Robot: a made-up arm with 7 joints.
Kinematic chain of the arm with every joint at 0, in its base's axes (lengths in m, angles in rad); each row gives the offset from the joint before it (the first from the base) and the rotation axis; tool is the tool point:
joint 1: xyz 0 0 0.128 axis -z
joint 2: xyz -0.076 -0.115 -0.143 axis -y
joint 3: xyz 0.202 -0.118 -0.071 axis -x
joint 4: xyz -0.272 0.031 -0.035 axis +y
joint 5: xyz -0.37 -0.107 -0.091 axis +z
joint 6: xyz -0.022 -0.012 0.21 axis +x
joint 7: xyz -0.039 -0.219 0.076 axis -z
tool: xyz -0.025 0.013 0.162
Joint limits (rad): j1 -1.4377..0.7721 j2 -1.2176..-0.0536 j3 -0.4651..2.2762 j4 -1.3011..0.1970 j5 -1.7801..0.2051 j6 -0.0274..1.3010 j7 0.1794..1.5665
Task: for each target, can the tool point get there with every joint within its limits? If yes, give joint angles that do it. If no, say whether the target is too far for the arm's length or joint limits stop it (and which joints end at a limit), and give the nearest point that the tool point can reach.
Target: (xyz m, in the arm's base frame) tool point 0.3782 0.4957 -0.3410
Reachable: no: joint limits stop it (at a limit: joint 1, joint 2, joint 3, joint 4, joint 5, joint 6, joint 7) | nearest point -0.1485 0.4923 -0.1076 | short by 0.576 m
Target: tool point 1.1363 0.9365 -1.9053
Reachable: no: too far | nearest point -0.1695 0.3160 -0.6458 | short by 1.917 m
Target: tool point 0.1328 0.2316 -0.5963
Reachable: no: joint limits stop it (at a limit: joint 1, joint 2, joint 3, joint 4, joint 5, joint 6, joint 7) | nearest point -0.1581 0.3230 -0.6296 | short by 0.307 m
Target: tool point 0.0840 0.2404 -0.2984
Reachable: no: joint limits stop it (at a limit: joint 1, joint 2, joint 3, joint 4, joint 5, joint 6, joint 7) | nearest point -0.1485 0.4923 -0.1076 | short by 0.392 m
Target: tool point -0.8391 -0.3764 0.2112
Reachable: yes | joints 0.4185 -0.3978 1.0779 -1.1337 -0.3408 0.1499 0.7544
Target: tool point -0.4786 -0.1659 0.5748
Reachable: yes | joints 0.5554 -0.7458 1.3837 -0.2445 -0.2495 1.0711 1.0244
